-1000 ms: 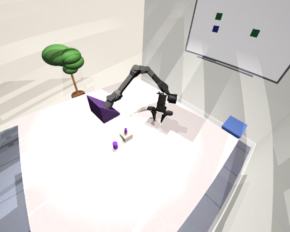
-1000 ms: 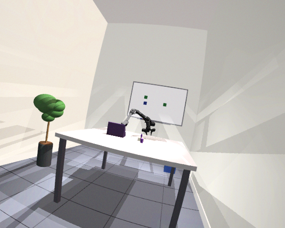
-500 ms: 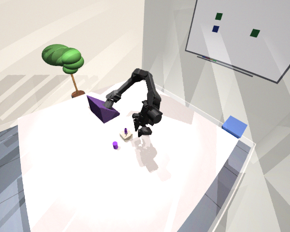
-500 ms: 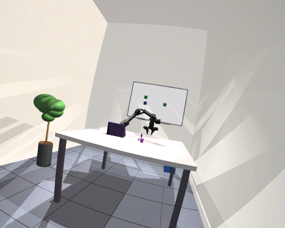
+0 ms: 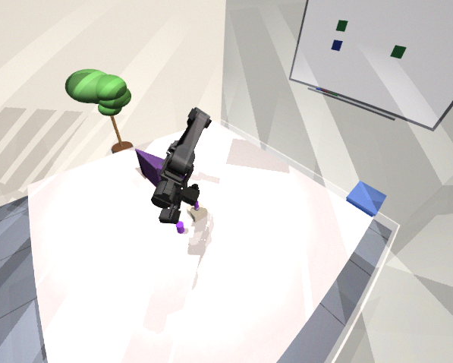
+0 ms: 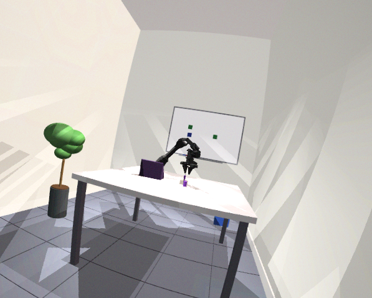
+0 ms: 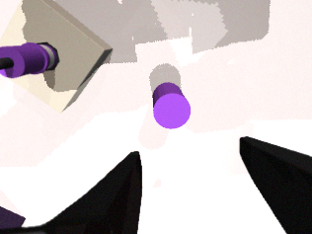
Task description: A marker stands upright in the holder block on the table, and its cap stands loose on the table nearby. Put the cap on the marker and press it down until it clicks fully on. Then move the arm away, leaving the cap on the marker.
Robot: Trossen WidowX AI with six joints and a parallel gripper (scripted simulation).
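Now: gripper tip 90 mm above the purple cap.
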